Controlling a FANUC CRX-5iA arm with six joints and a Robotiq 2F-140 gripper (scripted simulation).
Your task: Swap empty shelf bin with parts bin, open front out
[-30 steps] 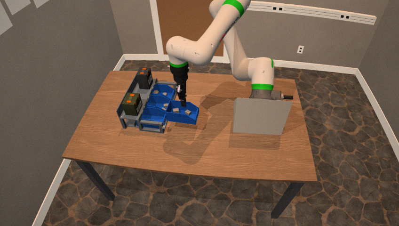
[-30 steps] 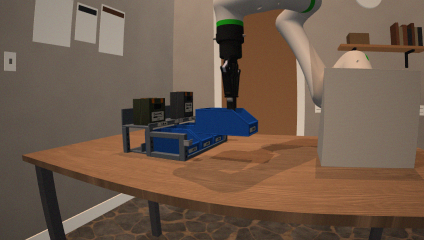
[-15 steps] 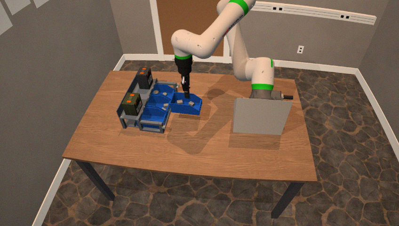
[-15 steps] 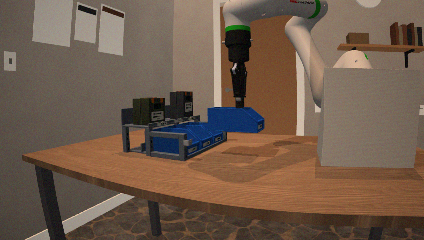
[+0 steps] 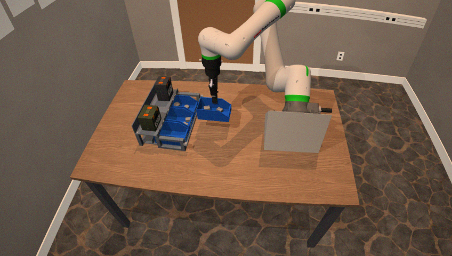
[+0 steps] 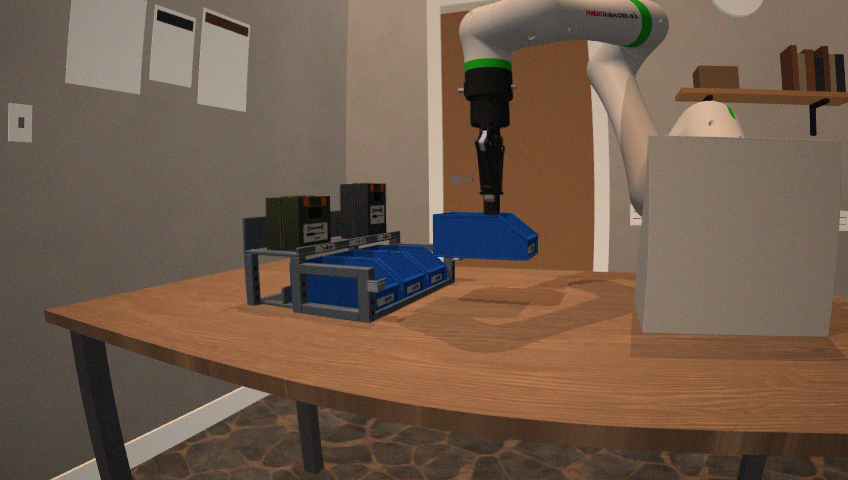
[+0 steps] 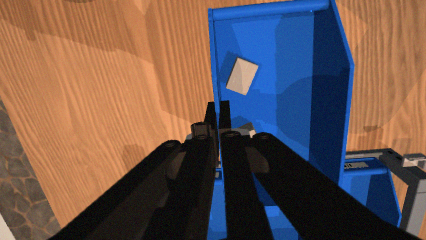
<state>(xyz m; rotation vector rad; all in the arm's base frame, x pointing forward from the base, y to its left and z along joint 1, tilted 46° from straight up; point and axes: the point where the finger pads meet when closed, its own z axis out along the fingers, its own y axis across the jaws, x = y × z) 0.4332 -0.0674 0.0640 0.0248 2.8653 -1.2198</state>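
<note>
Now: the tan part 60 mm below my hand, 30 mm behind it and 20 mm to the left of it. From my hand the other things lie so: black box 310 mm ahead, 60 mm to the right; then grey shelf 250 mm ahead, 90 mm below, 60 mm to the left.
</note>
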